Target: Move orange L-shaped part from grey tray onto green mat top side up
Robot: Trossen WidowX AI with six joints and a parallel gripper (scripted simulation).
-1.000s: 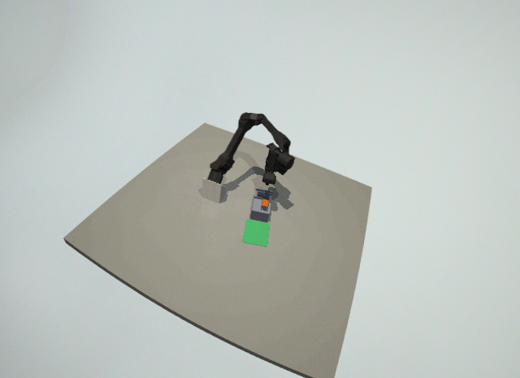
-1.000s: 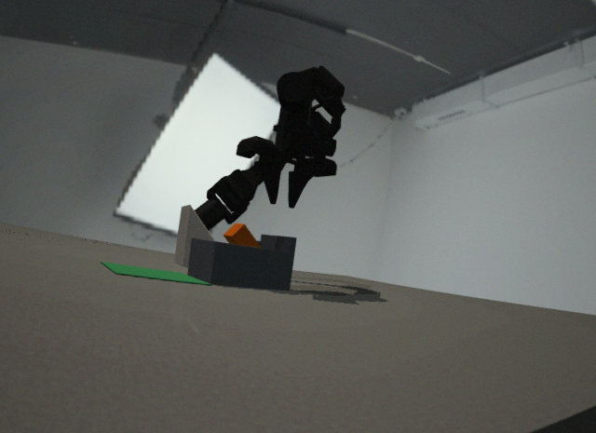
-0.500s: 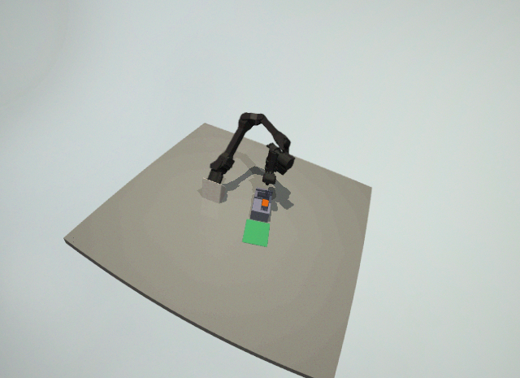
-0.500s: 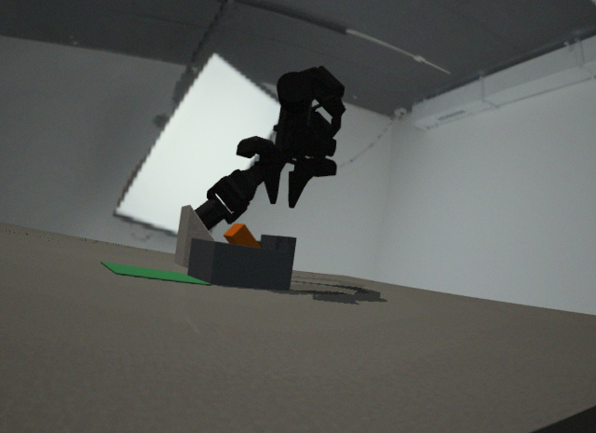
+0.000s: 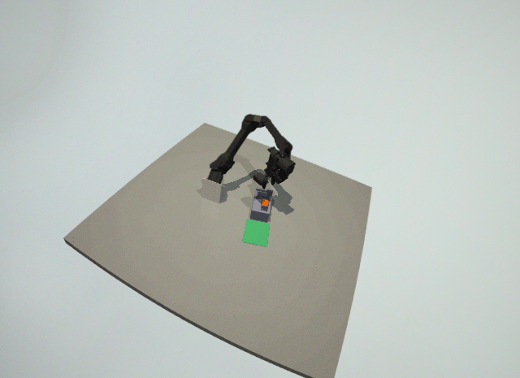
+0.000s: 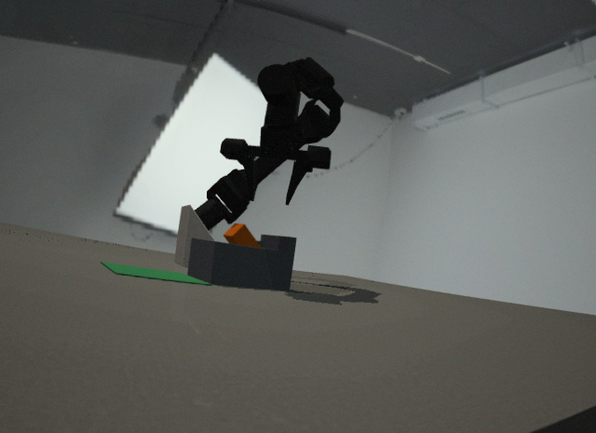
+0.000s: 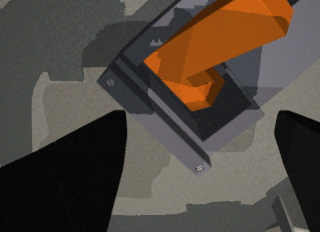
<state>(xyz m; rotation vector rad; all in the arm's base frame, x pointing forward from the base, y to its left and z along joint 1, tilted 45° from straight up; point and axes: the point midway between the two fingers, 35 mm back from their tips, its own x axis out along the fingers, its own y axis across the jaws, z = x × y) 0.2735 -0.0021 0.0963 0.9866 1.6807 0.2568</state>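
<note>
Right now the orange L-shaped part is 1 cm behind my gripper tip, 1 cm to the right of it and 10 cm below it. Round my gripper tip: green mat (4 cm ahead, 19 cm to the right, 16 cm below).
</note>
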